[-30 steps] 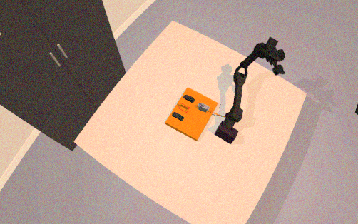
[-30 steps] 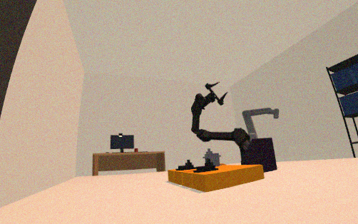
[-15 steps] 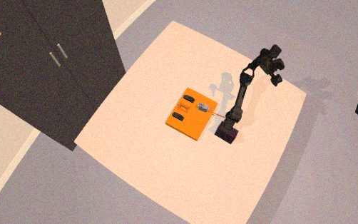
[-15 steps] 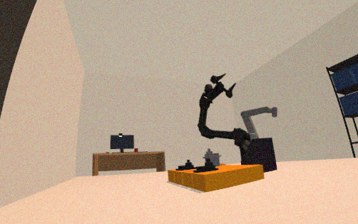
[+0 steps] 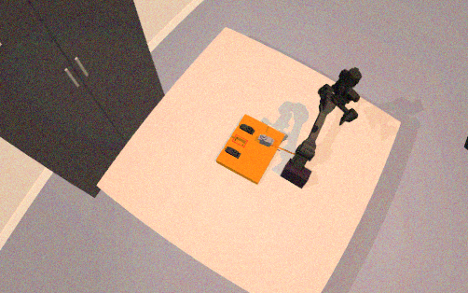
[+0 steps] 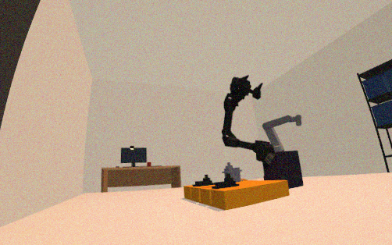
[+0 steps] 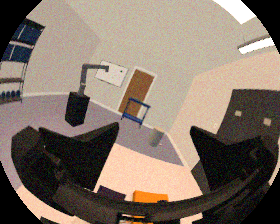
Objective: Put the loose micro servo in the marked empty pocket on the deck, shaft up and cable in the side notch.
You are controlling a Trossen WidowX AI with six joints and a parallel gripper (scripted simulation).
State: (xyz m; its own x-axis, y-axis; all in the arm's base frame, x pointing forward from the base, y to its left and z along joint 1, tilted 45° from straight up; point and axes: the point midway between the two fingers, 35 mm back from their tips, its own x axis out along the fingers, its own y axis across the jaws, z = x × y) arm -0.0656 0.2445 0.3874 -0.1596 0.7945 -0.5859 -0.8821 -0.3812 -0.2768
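Now: gripper tip 23 cm short of the orange deck, 10 cm to the right of it and 52 cm above it.
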